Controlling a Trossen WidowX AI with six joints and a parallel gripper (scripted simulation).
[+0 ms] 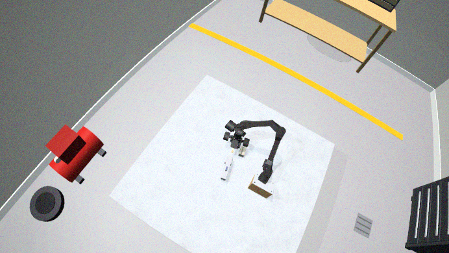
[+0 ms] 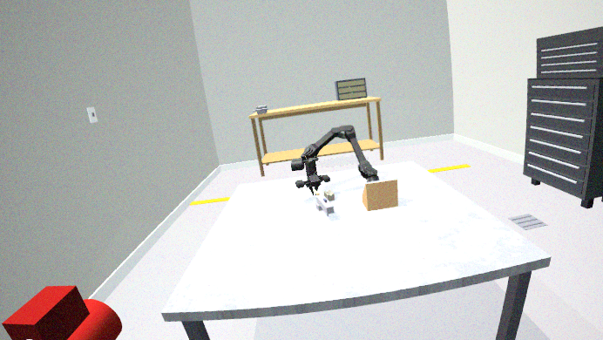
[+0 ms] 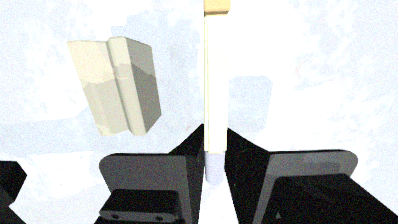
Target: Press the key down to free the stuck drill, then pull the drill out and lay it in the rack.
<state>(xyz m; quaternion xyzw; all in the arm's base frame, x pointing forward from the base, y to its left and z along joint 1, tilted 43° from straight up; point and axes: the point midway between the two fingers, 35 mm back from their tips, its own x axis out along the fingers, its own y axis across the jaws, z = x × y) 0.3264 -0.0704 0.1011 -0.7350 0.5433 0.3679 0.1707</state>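
The rack block is 80 mm behind my gripper tip and 10 mm to the left of it. From my gripper tip the other things lie so: grey fixture 70 mm behind, 190 mm to the left, 20 mm above; then dark blue piece 80 mm behind, 220 mm to the left, 30 mm above.
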